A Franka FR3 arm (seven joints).
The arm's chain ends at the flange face. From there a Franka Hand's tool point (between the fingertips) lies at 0.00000 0.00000 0.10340 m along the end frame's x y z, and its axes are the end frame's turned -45 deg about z.
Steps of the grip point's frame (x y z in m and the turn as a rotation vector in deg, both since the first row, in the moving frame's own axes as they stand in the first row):
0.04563, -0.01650, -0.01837, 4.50, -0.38, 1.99
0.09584, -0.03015, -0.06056, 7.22, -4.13, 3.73
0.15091, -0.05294, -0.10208, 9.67, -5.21, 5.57
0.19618, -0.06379, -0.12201, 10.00, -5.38, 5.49
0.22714, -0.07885, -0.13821, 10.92, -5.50, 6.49
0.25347, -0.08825, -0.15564, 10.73, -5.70, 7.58
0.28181, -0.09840, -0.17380, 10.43, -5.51, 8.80
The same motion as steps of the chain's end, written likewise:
0.02673, -0.03857, -0.01805, 2.91, -3.45, 1.99
0.06074, -0.08469, -0.05947, 2.18, -8.03, 3.73
0.08784, -0.13758, -0.10019, 3.15, -10.52, 5.57
0.11280, -0.17704, -0.11999, 3.27, -10.88, 5.49
0.12522, -0.20834, -0.13587, 3.83, -11.61, 6.49
0.13715, -0.23390, -0.15333, 3.56, -11.62, 7.58
0.14933, -0.26109, -0.17162, 3.48, -11.27, 8.80

